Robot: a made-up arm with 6 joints.
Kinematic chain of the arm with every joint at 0, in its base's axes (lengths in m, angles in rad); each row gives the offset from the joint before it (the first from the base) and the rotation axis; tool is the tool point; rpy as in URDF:
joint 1: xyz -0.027 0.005 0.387 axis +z
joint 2: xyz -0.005 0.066 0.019 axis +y
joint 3: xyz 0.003 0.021 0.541 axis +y
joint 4: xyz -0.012 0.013 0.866 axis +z
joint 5: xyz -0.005 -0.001 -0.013 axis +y
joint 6: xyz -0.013 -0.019 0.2 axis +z
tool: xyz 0.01 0 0.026 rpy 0.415 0.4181 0.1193
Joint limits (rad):
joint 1: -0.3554..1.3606
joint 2: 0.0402..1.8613
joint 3: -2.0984..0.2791
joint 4: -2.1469..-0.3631
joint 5: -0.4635..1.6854
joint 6: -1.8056..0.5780
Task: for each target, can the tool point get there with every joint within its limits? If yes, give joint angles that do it. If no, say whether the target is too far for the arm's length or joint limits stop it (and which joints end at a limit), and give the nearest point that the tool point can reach.
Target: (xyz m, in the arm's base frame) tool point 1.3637 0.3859 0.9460
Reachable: yes | joints 0.1698 1.6566 -0.6360 -1.6360 -0.1373 -0.1689
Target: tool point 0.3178 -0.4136 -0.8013
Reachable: no: joint limits stop it (at a limit: joint 1, joint 2, joint 3, joint 4, joint 5) | nearest point 1.0157 -0.3786 -0.3565 | short by 0.828 m
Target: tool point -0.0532 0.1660 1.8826
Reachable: yes | joints 0.8836 0.6732 -0.8483 -1.6910 -0.0073 -1.5034
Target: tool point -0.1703 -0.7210 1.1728
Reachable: yes | joints 1.2275 0.2711 -1.4992 -1.7248 1.3469 0.2946
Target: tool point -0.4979 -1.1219 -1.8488
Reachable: no: too far | nearest point -0.3552 -0.7804 0.3366 | short by 2.217 m
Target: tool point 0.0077 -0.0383 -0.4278
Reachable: no: joint limits stop it (at a limit: joint 1, joint 2, joint 3, joint 4, joint 5) | nearest point -0.0948 -0.6430 0.4143 | short by 1.042 m
